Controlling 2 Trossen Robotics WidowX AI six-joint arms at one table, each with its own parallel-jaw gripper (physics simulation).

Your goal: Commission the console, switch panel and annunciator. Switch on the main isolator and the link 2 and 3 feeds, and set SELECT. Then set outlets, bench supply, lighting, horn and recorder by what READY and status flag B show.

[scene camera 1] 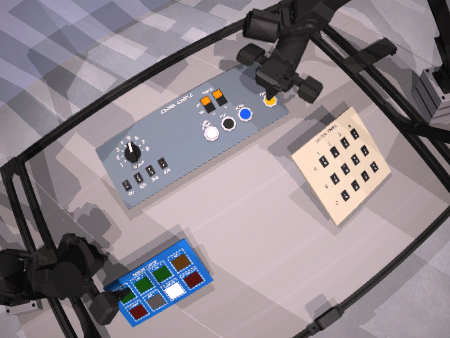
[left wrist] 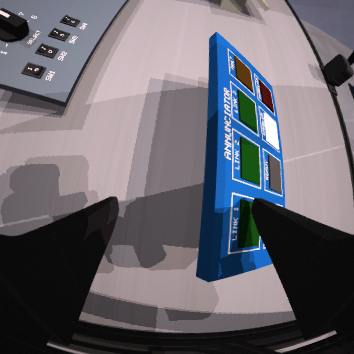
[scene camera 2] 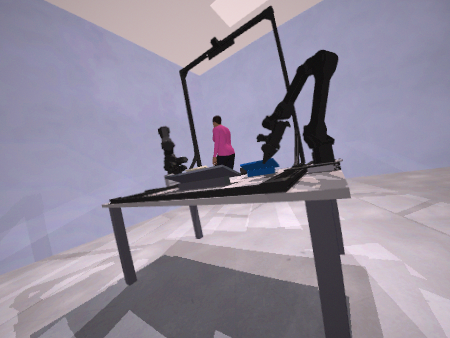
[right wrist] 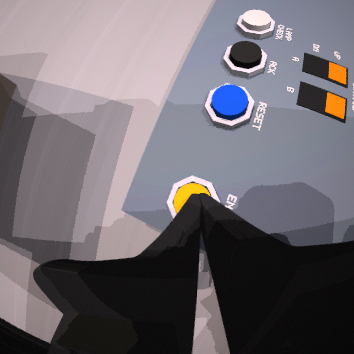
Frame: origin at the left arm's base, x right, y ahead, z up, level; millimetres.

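Seen in the pictures: left gripper, fingertip midpoint: (scene camera 1: 118, 274) (left wrist: 185, 204) (scene camera 2: 265, 162); right gripper, fingertip midpoint: (scene camera 1: 268, 99) (right wrist: 197, 199); left arm's base, origin of the base link: (scene camera 2: 324, 162); right arm's base, origin of the base link: (scene camera 1: 447, 81) (scene camera 2: 171, 174).
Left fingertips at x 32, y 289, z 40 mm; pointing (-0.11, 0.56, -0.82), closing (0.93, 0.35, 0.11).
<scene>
Offsets run from my left fingertips to a thing's top centre. "spot": to the spot under its first point.
The console (scene camera 1: 175, 135) (left wrist: 15, 65) (right wrist: 280, 165) has a SELECT knob @[dx -240, dy +97, dz +32 mm] (scene camera 1: 132, 153) with its white mark toward the top of the picture. Status flags A @[spot: dx -306, dy +279, dz +14 mm] (scene camera 1: 205, 100) (right wrist: 338, 73) and B @[spot: dx -313, dy +308, dz +14 mm] (scene camera 1: 217, 93) (right wrist: 335, 105) show orange at UP. My right gripper (scene camera 1: 270, 96) (right wrist: 197, 199) is shut and empty, its tips at the yellow enable button @[dx -272, dy +414, dz -5 mm] (scene camera 1: 270, 102) (right wrist: 186, 194), partly covering it. On the annunciator @[dx +27, dy +67, dz +14 mm] (left wrist: 215, 150) (scene camera 2: 262, 170), ENABLED @[spot: dx +57, dy +101, dz -20 mm] (scene camera 1: 175, 290) (left wrist: 270, 131) is white; READY @[spot: dx +67, dy +59, dz -20 mm] (scene camera 1: 157, 300) (left wrist: 274, 173) is grey. My left gripper (left wrist: 185, 204) is open, one finger over LINK 1. The switch panel @[spot: dx +18, dy +457, dz -24 mm] (scene camera 1: 340, 212) stands right; its rocker positions are unclear.
The white lamp check @[dx -235, dy +268, dz -1 mm] (scene camera 1: 212, 133) (right wrist: 256, 19), black ACK @[dx -245, dy +309, dz -1 mm] (scene camera 1: 228, 123) (right wrist: 245, 54) and blue RESET @[dx -255, dy +350, dz -1 mm] (scene camera 1: 245, 114) (right wrist: 230, 100) buttons sit beside the enable button. Small switches SW1 to SW4 line the console's other end. Black frame bars edge the table. A person (scene camera 2: 223, 141) stands beyond.
</scene>
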